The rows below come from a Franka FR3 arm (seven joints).
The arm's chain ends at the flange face. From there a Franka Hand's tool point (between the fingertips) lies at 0.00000 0.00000 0.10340 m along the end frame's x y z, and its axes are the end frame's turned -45 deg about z.
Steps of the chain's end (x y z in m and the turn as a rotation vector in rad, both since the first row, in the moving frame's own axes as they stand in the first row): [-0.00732, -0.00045, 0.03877, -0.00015, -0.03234, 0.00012]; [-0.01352, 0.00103, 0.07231, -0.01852, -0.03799, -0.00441]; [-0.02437, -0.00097, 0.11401, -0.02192, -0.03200, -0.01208]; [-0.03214, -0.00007, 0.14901, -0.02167, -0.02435, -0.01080]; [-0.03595, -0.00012, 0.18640, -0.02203, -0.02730, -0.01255]
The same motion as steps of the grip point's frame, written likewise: [-0.00723, -0.00785, 0.03872, 0.02276, -0.02297, 0.00012]; [-0.01442, -0.01025, 0.07222, 0.01377, -0.03996, -0.00441]; [-0.02049, -0.01863, 0.11393, 0.00713, -0.03813, -0.01208]; [-0.02604, -0.02295, 0.14896, 0.00190, -0.03254, -0.01080]; [-0.02894, -0.02587, 0.18634, 0.00373, -0.03488, -0.01255]
